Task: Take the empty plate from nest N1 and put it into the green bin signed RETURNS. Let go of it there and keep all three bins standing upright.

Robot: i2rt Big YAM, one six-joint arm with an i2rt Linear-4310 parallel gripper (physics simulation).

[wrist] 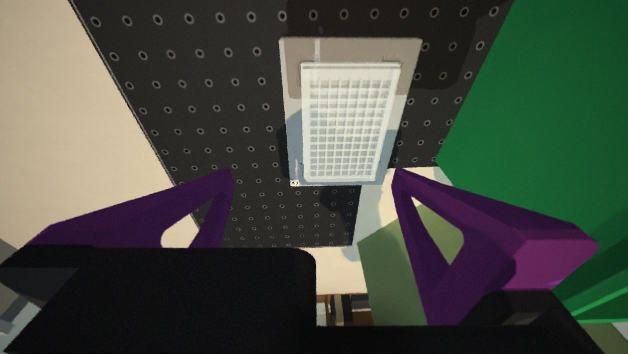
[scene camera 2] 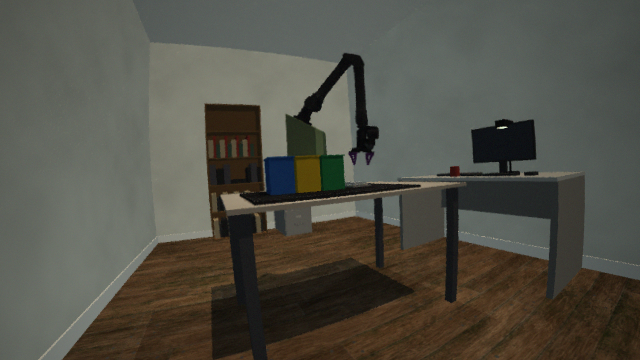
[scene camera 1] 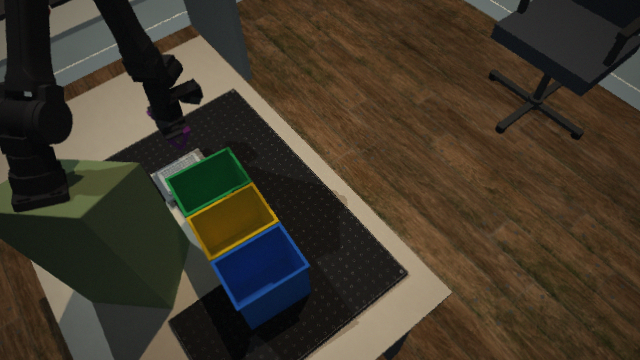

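Observation:
The white gridded plate (wrist: 347, 125) lies flat in its pale grey nest (wrist: 350, 48) on the black perforated mat; in scene camera 1 the plate (scene camera 1: 179, 166) is partly hidden by the green bin. The nest's small label is too small to read. My gripper (wrist: 312, 177) (scene camera 2: 361, 164) is open with nothing between its purple fingers. It hangs above the table, higher than the plate and apart from it. The green bin (scene camera 1: 207, 182) (scene camera 2: 332, 173) (wrist: 540, 100) stands upright right beside the nest and looks empty inside. Its sign does not show.
The yellow bin (scene camera 1: 232, 221) (scene camera 2: 307, 174) and the blue bin (scene camera 1: 275, 300) (scene camera 2: 280, 176) stand upright in a row with the green bin on the mat (scene camera 1: 320, 215) (wrist: 210, 90). The olive pedestal (scene camera 1: 130, 235) (scene camera 2: 302, 140) under the arm stands beside the row.

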